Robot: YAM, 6 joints.
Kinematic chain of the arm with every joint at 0, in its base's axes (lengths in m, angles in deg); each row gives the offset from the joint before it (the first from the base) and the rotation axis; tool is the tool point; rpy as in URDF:
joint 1: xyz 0 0 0.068 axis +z
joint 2: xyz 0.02 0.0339 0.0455 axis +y
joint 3: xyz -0.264 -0.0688 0 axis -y
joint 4: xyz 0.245 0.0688 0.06 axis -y
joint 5: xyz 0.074 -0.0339 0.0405 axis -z
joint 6: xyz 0.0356 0 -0.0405 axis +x
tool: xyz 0 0 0 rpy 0 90 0
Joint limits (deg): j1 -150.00..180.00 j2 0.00..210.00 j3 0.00..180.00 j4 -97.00..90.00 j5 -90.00..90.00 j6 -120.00..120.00
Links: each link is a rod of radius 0.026 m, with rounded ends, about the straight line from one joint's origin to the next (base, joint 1, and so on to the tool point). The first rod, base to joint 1, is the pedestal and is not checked.
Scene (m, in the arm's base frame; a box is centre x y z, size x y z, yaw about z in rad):
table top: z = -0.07
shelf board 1: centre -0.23 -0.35 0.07 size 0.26 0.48 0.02 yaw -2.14
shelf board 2: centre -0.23 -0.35 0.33 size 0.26 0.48 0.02 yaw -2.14
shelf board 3: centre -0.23 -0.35 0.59 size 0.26 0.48 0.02 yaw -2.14
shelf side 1: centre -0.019 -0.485 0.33 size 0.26 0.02 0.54 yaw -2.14
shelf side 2: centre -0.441 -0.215 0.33 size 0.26 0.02 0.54 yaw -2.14
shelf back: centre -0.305 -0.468 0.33 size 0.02 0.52 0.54 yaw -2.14
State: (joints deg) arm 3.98 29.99 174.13 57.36 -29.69 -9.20
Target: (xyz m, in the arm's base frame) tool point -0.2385 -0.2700 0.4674
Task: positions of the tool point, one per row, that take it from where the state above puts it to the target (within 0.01 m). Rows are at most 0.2 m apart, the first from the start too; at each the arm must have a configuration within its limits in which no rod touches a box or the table.
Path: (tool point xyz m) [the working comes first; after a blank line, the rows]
Joints at the target: -133.37 89.52 83.75 36.44 -19.77 -9.20
Straight joint move there: touches shelf board 3.

1: -0.4986 0.1112 0.3956
2: -0.4087 0.2114 0.4808
3: -0.2891 0.2629 0.5523
4: -0.1649 0.2586 0.6057
5: -0.0614 0.2040 0.6377
6: 0.0022 0.1156 0.6466
7: 0.0168 0.0166 0.6320
8: -0.0144 -0.0688 0.5952
9: -0.0772 -0.1214 0.5390
10: -0.1502 -0.1319 0.4674
11: -0.1818 -0.1726 0.4771
12: -0.2119 -0.2191 0.4773
13: -0.2385 -0.2700 0.4674

